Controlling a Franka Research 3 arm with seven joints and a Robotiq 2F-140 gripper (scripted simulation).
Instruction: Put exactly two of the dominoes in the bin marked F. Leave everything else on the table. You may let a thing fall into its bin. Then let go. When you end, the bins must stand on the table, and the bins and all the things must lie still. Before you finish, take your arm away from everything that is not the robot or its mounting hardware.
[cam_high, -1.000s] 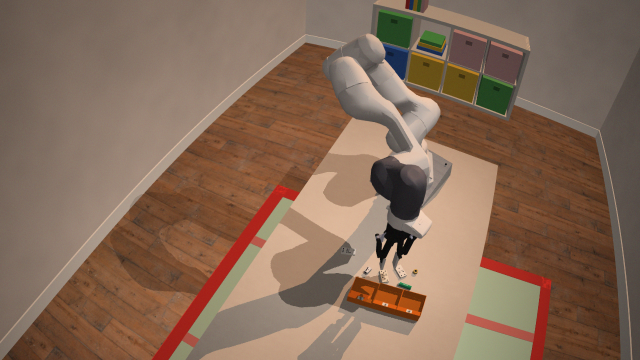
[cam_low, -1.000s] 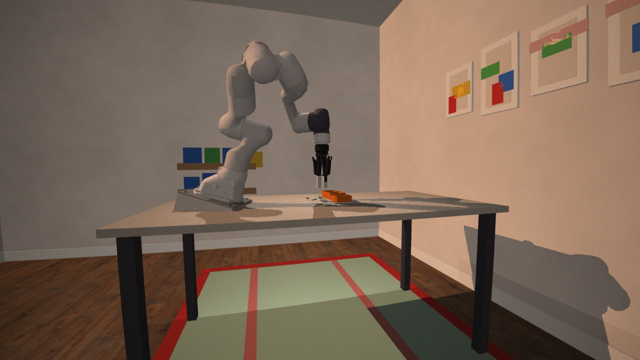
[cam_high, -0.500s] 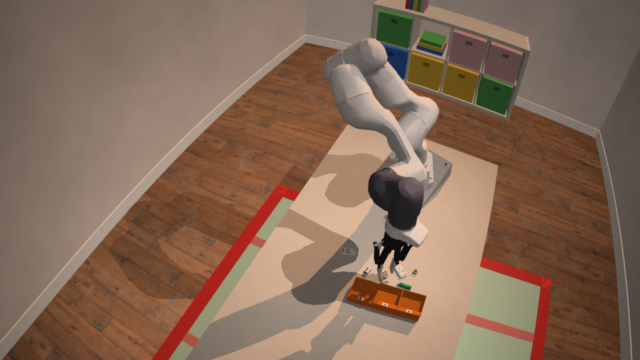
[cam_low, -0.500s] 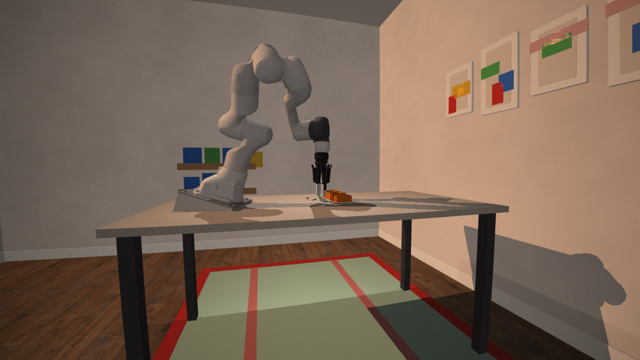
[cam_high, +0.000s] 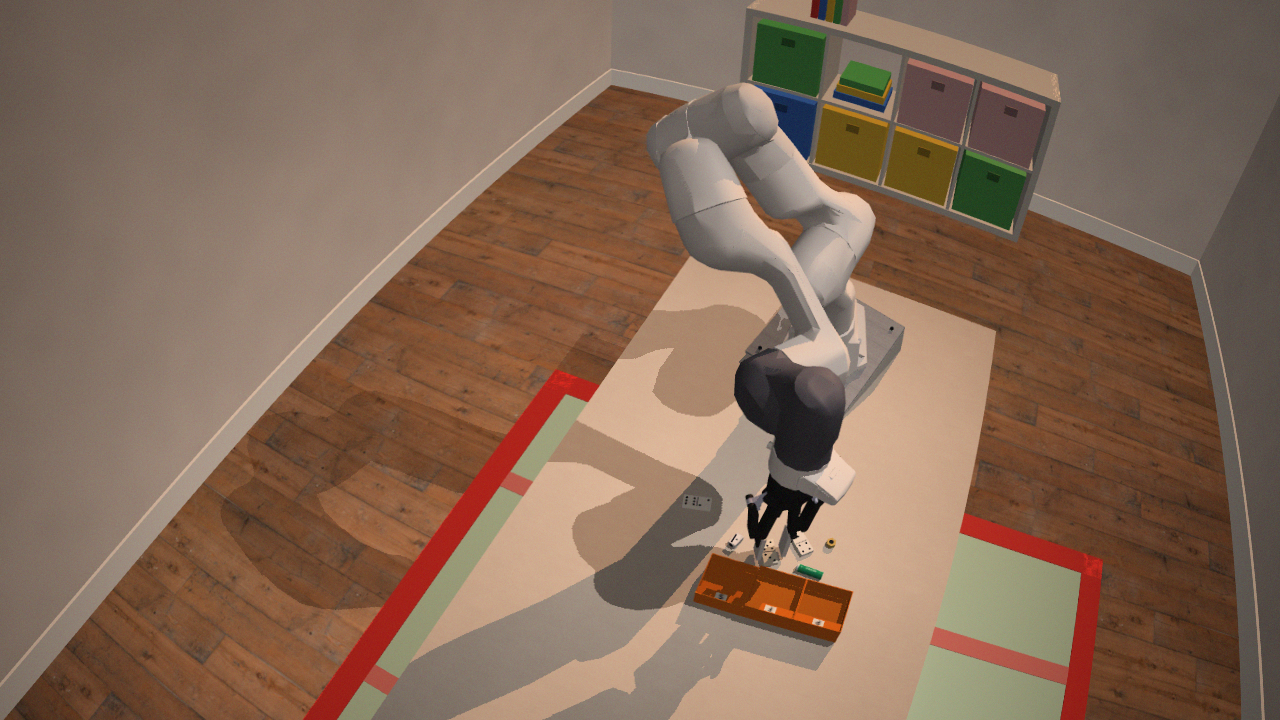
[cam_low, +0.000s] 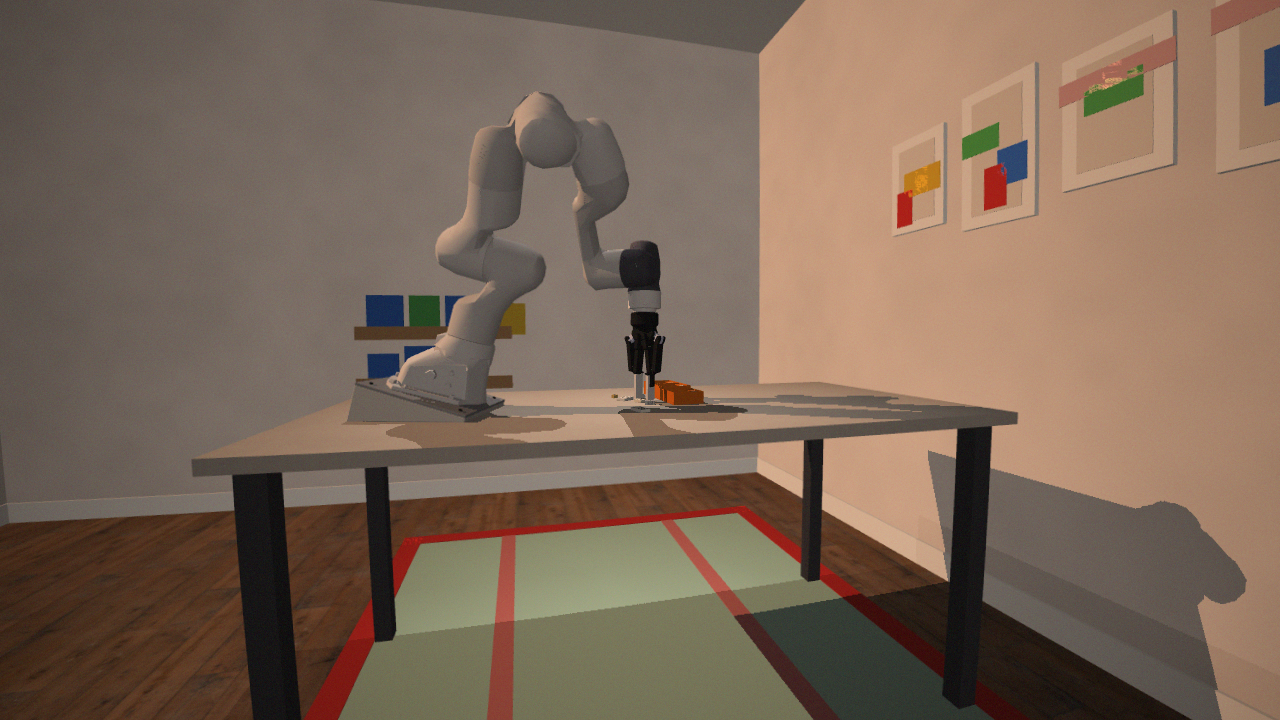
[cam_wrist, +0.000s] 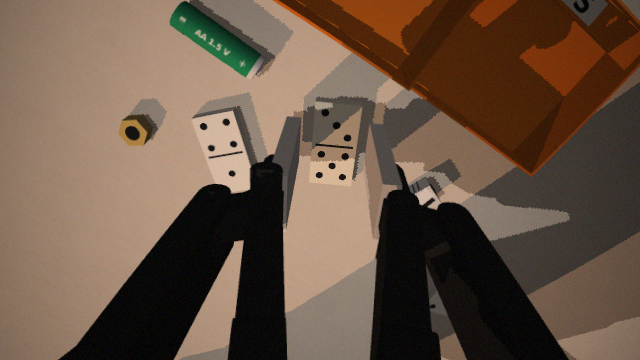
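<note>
Right now my hand is 9 cm short of the orange three-compartment bin, 3 cm to the right of it and 2 cm above it. From my hand the other things lie so: brass nut (5 cm behind, 10 cm to the left, 4 cm below); green battery (2 cm ahead, 8 cm to the left, 3 cm below); grey ribbed item (1 cm behind, 6 cm to the right, 3 cm below).
</note>
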